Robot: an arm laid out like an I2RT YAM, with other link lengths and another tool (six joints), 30 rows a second.
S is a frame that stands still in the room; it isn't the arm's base.
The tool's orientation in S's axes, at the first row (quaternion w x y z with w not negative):
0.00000 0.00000 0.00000 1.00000
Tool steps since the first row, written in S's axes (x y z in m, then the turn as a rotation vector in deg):
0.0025 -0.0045 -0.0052 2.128 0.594 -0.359
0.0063 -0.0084 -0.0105 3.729 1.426 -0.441
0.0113 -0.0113 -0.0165 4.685 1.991 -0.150
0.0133 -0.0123 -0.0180 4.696 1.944 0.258
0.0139 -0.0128 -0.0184 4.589 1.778 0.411
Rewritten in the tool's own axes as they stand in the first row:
-0.0025 0.0045 -0.0052 -2.128 -0.594 -0.359
-0.0063 0.0084 -0.0105 -3.729 -1.426 -0.441
-0.0113 0.0113 -0.0165 -4.685 -1.991 -0.150
-0.0133 0.0123 -0.0180 -4.696 -1.944 0.258
-0.0139 0.0128 -0.0184 -4.589 -1.778 0.411

